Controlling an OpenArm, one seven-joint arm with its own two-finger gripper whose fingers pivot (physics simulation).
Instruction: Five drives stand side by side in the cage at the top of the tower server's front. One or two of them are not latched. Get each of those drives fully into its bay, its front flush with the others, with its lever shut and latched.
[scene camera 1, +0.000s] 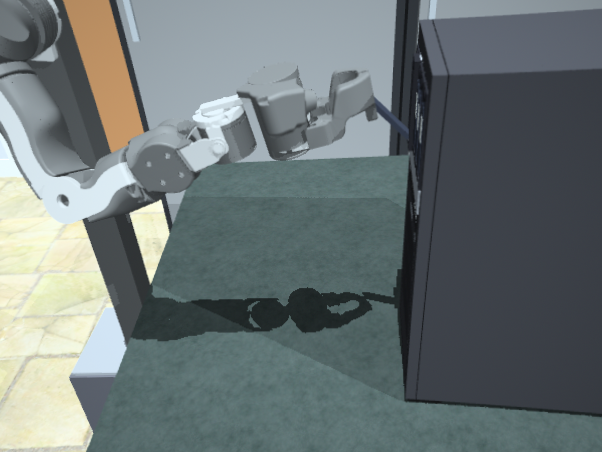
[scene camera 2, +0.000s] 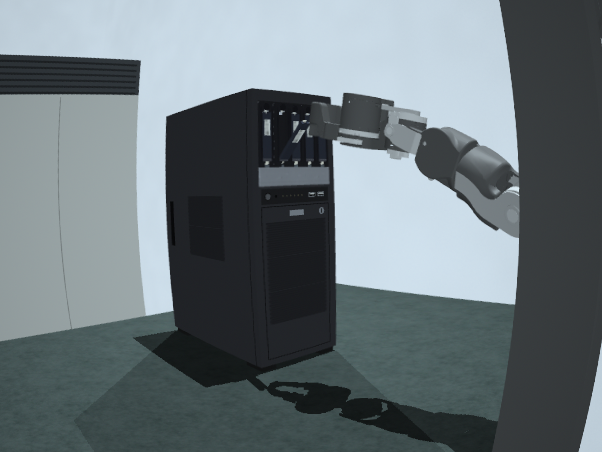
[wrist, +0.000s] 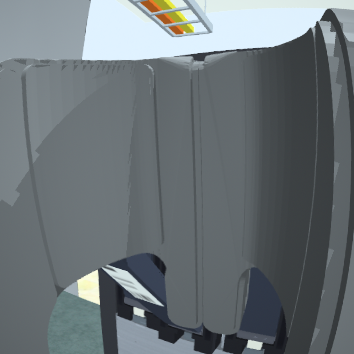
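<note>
The tower server (scene camera 1: 510, 225) (scene camera 2: 215, 170) holds five drives side by side in its top cage. In scene camera 2, the second drive from the left has its lever (scene camera 1: 393, 118) (scene camera 2: 294, 142) (wrist: 132, 286) swung out, pivoting near the bottom and slanting up and outward. The leftmost drive's lever (scene camera 2: 267, 142) and the levers on the right stand upright. Whether the second drive's body is flush cannot be told. My gripper (scene camera 1: 371, 114) (scene camera 2: 314, 120) (wrist: 217, 198) is shut and empty, its tips at or close to the swung-out lever's outer end. The fingers hide that end, so contact is unclear.
A silver panel (scene camera 2: 294, 177) (wrist: 150, 336) lies below the cage. The tower stands on a green table top (scene camera 1: 280, 240) (scene camera 2: 425, 330). The arm reaches in from the side facing the tower's front. A dark post (scene camera 2: 550, 225) stands at the right in scene camera 2.
</note>
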